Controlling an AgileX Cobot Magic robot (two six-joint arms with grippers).
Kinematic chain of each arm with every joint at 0, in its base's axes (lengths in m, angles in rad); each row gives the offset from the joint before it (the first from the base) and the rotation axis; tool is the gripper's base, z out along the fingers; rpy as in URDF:
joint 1: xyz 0 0 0.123 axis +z
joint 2: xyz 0 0 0 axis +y
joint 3: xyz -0.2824 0 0.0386 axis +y
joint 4: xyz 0.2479 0 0.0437 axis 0.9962 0 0.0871
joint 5: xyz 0 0 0 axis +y
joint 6: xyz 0.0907 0 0.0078 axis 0.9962 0 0.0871
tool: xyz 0 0 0 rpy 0 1.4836 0
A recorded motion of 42 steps. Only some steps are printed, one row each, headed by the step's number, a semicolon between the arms.
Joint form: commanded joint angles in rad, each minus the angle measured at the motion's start. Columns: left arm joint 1, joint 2, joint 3, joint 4, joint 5, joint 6; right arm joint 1, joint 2, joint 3, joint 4, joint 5, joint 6.
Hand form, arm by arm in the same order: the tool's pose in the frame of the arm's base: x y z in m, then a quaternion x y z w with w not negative. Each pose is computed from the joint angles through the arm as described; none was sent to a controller.
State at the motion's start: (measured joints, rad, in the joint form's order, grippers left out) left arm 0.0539 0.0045 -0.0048 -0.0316 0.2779 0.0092; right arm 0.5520 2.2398 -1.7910 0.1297 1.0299 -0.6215
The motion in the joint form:
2: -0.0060 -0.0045 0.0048 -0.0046 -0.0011 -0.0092; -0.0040 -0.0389 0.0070 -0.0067 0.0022 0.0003
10: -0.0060 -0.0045 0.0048 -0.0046 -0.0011 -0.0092; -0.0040 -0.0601 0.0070 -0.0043 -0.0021 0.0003
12: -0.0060 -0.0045 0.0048 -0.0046 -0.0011 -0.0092; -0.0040 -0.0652 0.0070 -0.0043 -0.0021 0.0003
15: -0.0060 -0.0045 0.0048 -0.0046 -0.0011 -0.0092; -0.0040 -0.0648 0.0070 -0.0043 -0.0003 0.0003
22: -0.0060 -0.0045 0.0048 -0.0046 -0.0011 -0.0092; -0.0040 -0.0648 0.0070 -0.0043 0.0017 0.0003
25: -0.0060 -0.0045 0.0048 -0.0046 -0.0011 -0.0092; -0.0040 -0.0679 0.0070 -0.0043 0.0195 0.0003
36: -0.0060 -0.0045 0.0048 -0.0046 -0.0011 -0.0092; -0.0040 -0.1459 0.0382 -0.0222 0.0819 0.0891
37: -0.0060 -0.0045 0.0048 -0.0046 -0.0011 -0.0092; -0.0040 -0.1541 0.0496 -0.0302 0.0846 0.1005
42: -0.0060 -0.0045 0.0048 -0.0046 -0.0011 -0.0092; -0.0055 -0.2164 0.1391 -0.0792 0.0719 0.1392
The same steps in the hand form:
2: 0.0549 0.0017 0.1880 -0.02872 0.77027 0.00035 0.63707; 0.3884 0.2483 0.1795 -0.52626 0.84208 0.05191 0.10608
10: 0.0549 0.0017 0.1880 -0.02872 0.77027 0.00035 0.63707; 0.3875 0.2480 0.1893 -0.52542 0.84086 0.05275 0.11876
12: 0.0549 0.0017 0.1880 -0.02872 0.77027 0.00035 0.63707; 0.3873 0.2478 0.1917 -0.52537 0.84053 0.05272 0.12129
15: 0.0549 0.0017 0.1880 -0.02872 0.77027 0.00035 0.63707; 0.3871 0.2477 0.1915 -0.52548 0.84062 0.05278 0.12020
22: 0.0549 0.0017 0.1880 -0.02872 0.77027 0.00035 0.63707; 0.3870 0.2477 0.1914 -0.52559 0.84068 0.05284 0.11921
25: 0.0549 0.0017 0.1880 -0.02872 0.77027 0.00035 0.63707; 0.3854 0.2468 0.1925 -0.52655 0.84105 0.05338 0.11194
36: 0.0549 0.0017 0.1880 -0.02872 0.77027 0.00035 0.63707; 0.3721 0.2374 0.2179 -0.49479 0.86151 0.05114 0.10182
37: 0.0549 0.0017 0.1880 -0.02872 0.77027 0.00035 0.63707; 0.3703 0.2355 0.2184 -0.49132 0.86405 0.04793 0.09867
42: 0.0549 0.0017 0.1880 -0.02872 0.77027 0.00035 0.63707; 0.3581 0.2227 0.2214 -0.48168 0.87117 0.02642 0.09139

